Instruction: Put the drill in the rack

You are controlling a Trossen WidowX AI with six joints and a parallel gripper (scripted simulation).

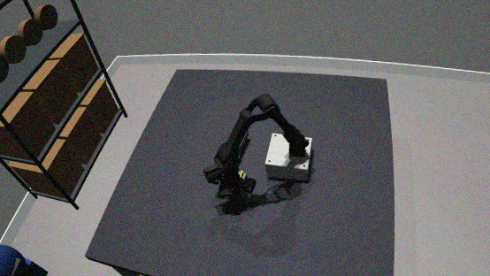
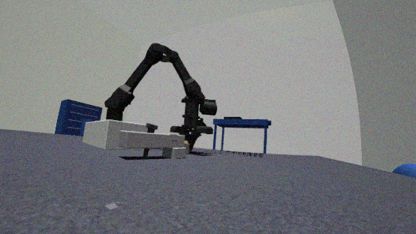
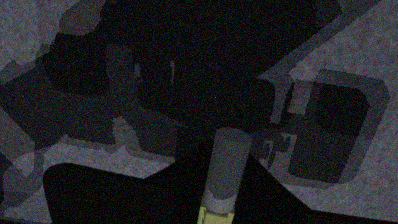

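Now: gripper tip 40 mm to the left of the drill, 30 mm below it and 10 mm past it. Round my gripper tip: black key (260 mm to the right, 40 mm above); tan block (50 mm to the right, 20 mm behind, 10 mm above).
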